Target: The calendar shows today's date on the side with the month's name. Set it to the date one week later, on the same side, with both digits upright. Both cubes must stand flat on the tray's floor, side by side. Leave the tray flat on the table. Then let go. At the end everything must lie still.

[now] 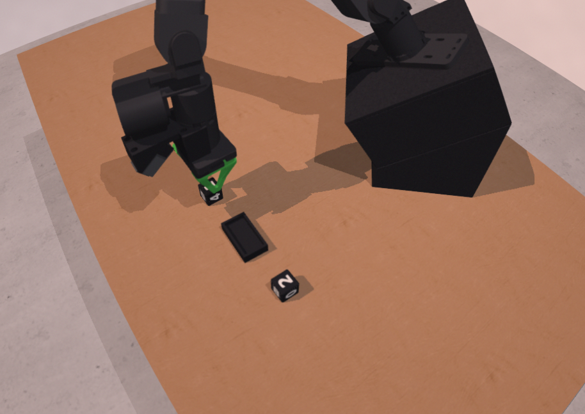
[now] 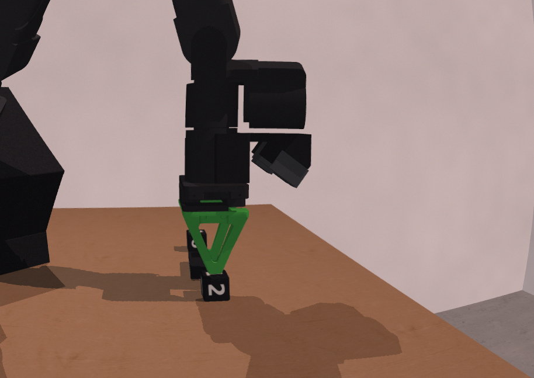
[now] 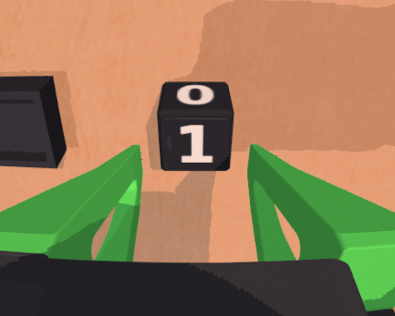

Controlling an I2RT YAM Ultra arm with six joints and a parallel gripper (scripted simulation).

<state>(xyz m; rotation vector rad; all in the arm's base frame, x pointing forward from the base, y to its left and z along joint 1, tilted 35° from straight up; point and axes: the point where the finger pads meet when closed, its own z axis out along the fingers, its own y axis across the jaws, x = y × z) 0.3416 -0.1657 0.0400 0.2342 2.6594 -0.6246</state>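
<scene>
Now: hand 100 mm to the right of the black tray, 40 mm above it and 30 mm short of it.
</scene>
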